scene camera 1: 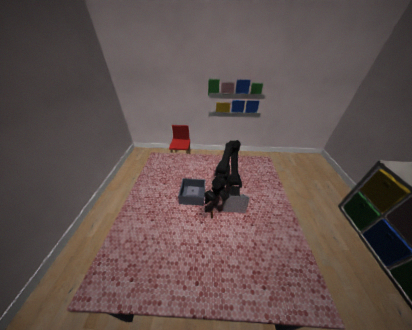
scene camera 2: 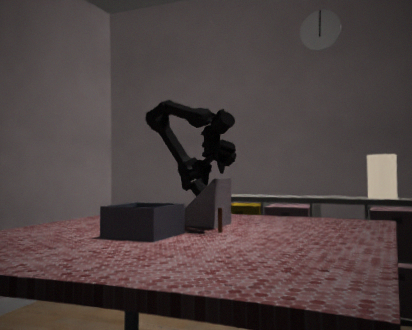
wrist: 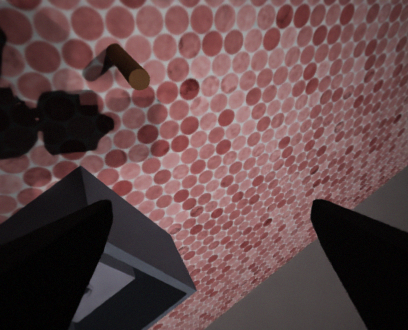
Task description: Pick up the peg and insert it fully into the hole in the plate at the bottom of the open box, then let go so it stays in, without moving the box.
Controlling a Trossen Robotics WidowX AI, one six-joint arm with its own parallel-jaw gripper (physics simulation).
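Places are measured from the arm's base along level axes (x ahead, y left, z up), in centimetres.
Pixels of known places: gripper, fingertip midpoint: [scene camera 1: 209, 201] [scene camera 2: 213, 179] [wrist: 212, 209]; arm's base, link origin: [scene camera 1: 235, 195] [scene camera 2: 205, 195].
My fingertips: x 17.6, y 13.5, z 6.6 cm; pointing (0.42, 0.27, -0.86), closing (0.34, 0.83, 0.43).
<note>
For each thing: its top centre in the pictures, then the offset to it from my fingertips. Level surfaces: height alone.
- brown round peg, top centre: [wrist: 139, 79] [scene camera 2: 220, 208] [scene camera 1: 212, 211] dx -2.7, dy +0.9, dz -9.8 cm
- dark grey open box, top centre: [wrist: 84, 327] [scene camera 2: 144, 205] [scene camera 1: 192, 187] dx +15.3, dy -17.0, dz -8.0 cm
- light plate, top centre: [wrist: 80, 294] [scene camera 1: 192, 190] dx +15.3, dy -17.0, dz -11.7 cm
- table top, surface height: dz -17.8 cm
The brown round peg [scene camera 1: 211, 214] [scene camera 2: 220, 220] [wrist: 129, 67] stands upright on the patterned table top, apart from the box. The dark grey open box [scene camera 1: 192, 200] [scene camera 2: 142, 223] [wrist: 135, 212] stands beside it. The light plate [scene camera 1: 189, 190] [wrist: 104, 286] lies at the box bottom; its hole is partly hidden behind a finger in the wrist view. My gripper [scene camera 1: 209, 202] [scene camera 2: 222, 169] [wrist: 212, 209] is open and empty. It hangs above the table, higher than the peg. In the wrist view the peg is up and left of the fingertips, not between them.
The grey wedge-shaped arm base [scene camera 1: 237, 203] [scene camera 2: 223, 202] stands close to the peg and to the right of the box. The table top [scene camera 1: 210, 270] [scene camera 2: 280, 265] [wrist: 250, 140] has a red hexagon pattern. The arm's dark shadow falls near the peg in the wrist view.
</note>
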